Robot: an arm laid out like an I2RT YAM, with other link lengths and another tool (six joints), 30 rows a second.
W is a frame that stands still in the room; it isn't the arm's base.
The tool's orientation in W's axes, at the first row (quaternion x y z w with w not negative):
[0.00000 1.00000 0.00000 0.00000]
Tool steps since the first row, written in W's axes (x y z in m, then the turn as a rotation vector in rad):
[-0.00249 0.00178 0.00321 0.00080 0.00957 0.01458]
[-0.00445 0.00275 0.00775 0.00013 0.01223 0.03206]
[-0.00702 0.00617 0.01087 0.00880 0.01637 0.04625]
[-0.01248 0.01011 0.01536 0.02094 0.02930 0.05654]
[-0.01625 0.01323 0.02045 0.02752 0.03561 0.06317]
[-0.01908 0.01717 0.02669 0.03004 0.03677 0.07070]
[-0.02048 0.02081 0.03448 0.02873 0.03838 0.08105]
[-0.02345 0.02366 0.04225 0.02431 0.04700 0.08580]
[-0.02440 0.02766 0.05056 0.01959 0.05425 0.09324]
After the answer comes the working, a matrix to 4 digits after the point.
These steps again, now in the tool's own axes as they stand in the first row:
[0.00249 0.00178 -0.00321 -0.00080 0.00957 -0.01458]
[0.00445 0.00275 -0.00775 -0.00013 0.01223 -0.03206]
[0.00702 0.00617 -0.01087 -0.00880 0.01637 -0.04625]
[0.01248 0.01011 -0.01536 -0.02094 0.02930 -0.05654]
[0.01625 0.01323 -0.02045 -0.02752 0.03561 -0.06317]
[0.01908 0.01717 -0.02669 -0.03004 0.03677 -0.07070]
[0.02048 0.02081 -0.03448 -0.02873 0.03838 -0.08105]
[0.02345 0.02366 -0.04225 -0.02431 0.04700 -0.08580]
[0.02440 0.02766 -0.05056 -0.01959 0.05425 -0.09324]

The tool's axes in the first row as the columns of a matrix, in W's axes (rounded; the answer above uses it unrounded):
[-1.0000 0.0000 0.0000]
[0.0000 1.0000 0.0000]
[0.0000 0.0000 -1.0000]

